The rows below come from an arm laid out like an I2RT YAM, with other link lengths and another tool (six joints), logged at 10 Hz.
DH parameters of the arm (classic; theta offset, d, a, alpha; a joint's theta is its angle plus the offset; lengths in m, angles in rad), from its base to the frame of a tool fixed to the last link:
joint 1: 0 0.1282 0.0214 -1.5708
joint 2: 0 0 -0.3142 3.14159
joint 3: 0.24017 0 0.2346 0
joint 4: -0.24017 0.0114 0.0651 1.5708
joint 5: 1.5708 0.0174 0 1.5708
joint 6: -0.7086 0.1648 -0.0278 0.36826
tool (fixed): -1.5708 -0.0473 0 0
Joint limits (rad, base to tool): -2.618..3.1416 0..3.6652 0..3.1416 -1.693..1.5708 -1.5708..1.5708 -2.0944..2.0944
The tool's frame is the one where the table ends.
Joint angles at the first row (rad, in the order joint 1, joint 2, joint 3, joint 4, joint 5, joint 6):
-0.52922 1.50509 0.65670 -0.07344 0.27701 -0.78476
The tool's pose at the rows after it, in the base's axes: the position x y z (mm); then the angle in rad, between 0 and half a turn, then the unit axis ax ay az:
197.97 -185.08 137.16 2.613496 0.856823 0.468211 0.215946
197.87 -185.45 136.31 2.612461 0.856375 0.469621 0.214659
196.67 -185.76 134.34 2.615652 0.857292 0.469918 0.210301
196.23 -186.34 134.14 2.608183 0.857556 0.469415 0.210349
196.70 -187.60 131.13 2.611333 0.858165 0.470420 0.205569
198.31 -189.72 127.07 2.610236 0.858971 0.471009 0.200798
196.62 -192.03 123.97 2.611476 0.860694 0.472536 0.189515
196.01 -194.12 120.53 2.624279 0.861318 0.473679 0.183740
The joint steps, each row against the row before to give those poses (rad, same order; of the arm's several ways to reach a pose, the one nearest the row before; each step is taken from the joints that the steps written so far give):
-0.00116 0.00722 -0.00274 0.01161 0.00632 -0.00501
-0.00035 0.00247 -0.00310 0.00629 0.00148 -0.00396
-0.00111 0.00556 -0.00404 0.00298 0.00458 -0.00265
-0.00118 -0.00140 -0.00555 0.01069 0.00348 -0.00091
-0.00064 0.01462 -0.00152 0.00960 0.00510 -0.00397
-0.00017 0.02124 -0.00257 0.02065 0.00788 -0.00326
-0.00357 0.01480 -0.00320 0.00824 0.01471 -0.01016
-0.00789 0.01723 0.00298 0.00039 -0.00240 -0.00945

